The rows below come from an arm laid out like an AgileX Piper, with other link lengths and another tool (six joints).
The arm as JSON. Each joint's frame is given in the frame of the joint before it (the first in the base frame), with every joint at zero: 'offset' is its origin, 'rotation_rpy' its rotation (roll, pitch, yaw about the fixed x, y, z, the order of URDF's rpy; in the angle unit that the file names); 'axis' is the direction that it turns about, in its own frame. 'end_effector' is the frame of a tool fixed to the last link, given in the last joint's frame.
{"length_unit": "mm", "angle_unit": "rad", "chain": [
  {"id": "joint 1", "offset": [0.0, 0.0, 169.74], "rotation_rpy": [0.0, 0.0, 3.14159], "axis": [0.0, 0.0, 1.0]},
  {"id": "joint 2", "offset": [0.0, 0.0, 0.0], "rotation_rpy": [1.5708, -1.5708, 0.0], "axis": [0.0, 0.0, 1.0]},
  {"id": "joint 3", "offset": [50.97, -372.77, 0.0], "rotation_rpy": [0.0, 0.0, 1.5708], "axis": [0.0, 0.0, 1.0]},
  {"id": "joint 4", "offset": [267.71, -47.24, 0.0], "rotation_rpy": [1.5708, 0.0, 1.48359], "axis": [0.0, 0.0, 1.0]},
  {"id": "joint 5", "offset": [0.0, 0.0, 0.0], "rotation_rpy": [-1.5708, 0.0, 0.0], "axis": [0.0, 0.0, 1.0]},
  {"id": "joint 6", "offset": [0.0, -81.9, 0.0], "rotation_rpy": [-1.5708, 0.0, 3.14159], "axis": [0.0, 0.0, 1.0]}
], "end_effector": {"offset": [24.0, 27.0, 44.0], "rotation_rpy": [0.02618, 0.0, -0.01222]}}
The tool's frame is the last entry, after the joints.
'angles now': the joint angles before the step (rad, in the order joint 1, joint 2, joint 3, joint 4, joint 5, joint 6). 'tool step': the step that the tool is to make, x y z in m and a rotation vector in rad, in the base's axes. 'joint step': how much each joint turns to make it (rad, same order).
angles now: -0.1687, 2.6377, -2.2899, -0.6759, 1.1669, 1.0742
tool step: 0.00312, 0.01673, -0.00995, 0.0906, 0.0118, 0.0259
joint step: 0.0148, 0.0012, 0.0007, 0.0993, 0.0002, -0.0450
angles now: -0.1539, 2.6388, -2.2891, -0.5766, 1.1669, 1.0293
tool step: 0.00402, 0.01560, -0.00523, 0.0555, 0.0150, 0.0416
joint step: 0.0169, 0.0000, 0.0000, 0.0633, 0.0001, -0.0478
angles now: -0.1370, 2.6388, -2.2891, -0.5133, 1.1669, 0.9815
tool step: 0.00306, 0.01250, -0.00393, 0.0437, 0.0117, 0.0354
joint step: 0.0132, 0.0000, 0.0000, 0.0503, 0.0001, -0.0399
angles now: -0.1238, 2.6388, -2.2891, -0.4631, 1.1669, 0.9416
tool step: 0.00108, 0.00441, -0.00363, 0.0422, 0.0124, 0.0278
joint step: 0.0000, 0.0000, 0.0001, 0.0494, 0.0000, -0.0449
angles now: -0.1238, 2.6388, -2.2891, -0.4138, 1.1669, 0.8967
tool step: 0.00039, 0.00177, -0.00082, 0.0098, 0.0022, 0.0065
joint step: 0.0012, 0.0000, 0.0000, 0.0113, 0.0001, -0.0090
